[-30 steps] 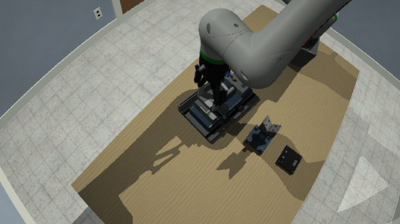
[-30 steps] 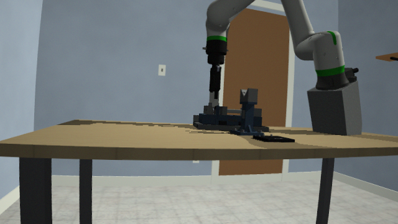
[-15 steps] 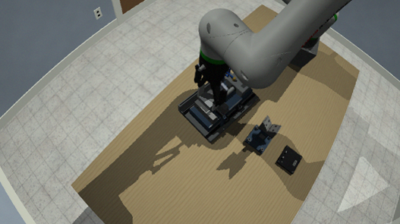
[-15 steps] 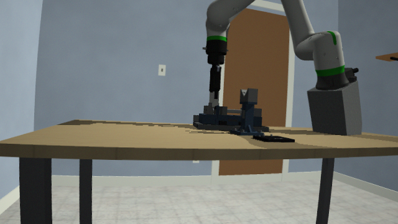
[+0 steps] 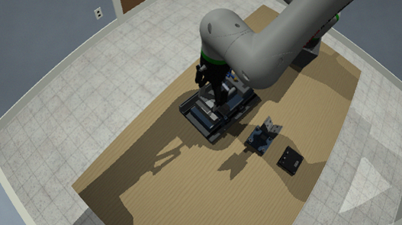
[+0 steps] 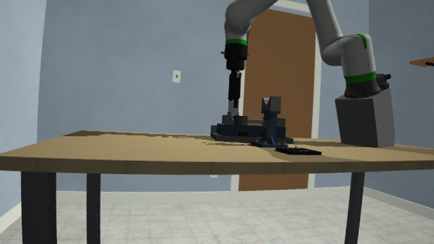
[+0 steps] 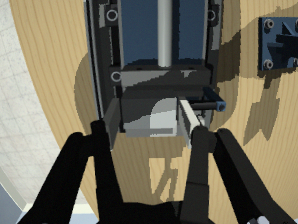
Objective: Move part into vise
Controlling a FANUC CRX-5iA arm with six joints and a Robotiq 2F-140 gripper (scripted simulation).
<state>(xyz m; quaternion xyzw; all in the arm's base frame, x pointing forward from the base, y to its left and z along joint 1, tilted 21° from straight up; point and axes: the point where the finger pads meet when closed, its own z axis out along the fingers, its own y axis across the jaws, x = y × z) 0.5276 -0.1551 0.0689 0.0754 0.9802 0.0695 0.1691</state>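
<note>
My gripper is now 30 mm above the part. Round my hand: moving jaw: 40 mm below, 30 mm behind, 20 mm to the left; then air cylinder rod: 80 mm behind, 40 mm below, 30 mm to the left; then work stop rod: 70 mm to the left, 30 mm below, 10 mm ahead.
</note>
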